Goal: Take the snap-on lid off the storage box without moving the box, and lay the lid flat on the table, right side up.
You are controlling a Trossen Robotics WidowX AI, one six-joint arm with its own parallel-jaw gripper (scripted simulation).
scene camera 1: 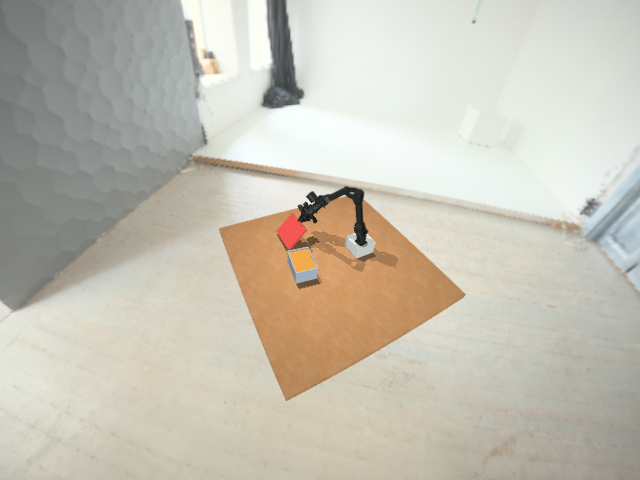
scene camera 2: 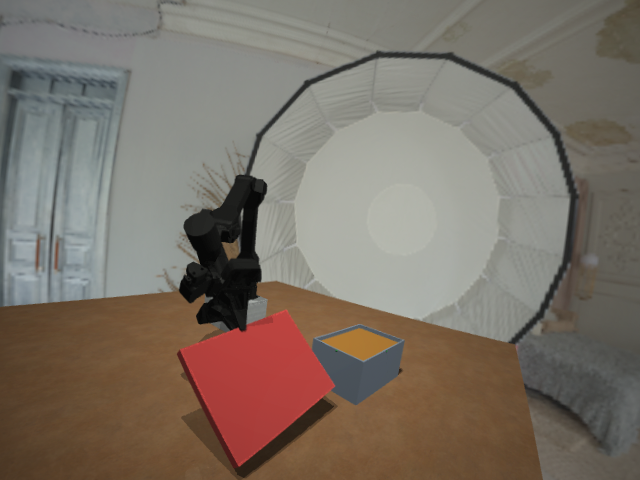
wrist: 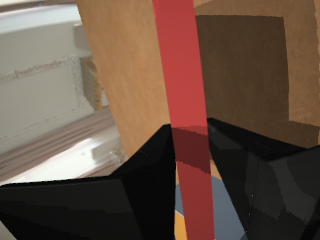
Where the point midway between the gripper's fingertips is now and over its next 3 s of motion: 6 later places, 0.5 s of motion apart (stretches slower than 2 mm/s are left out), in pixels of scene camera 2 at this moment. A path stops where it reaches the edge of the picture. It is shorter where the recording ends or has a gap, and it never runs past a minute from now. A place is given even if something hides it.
The gripper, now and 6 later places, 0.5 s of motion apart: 240, 333; 240, 339; 240, 343; 240, 346; 239, 350; 239, 355; 239, 361
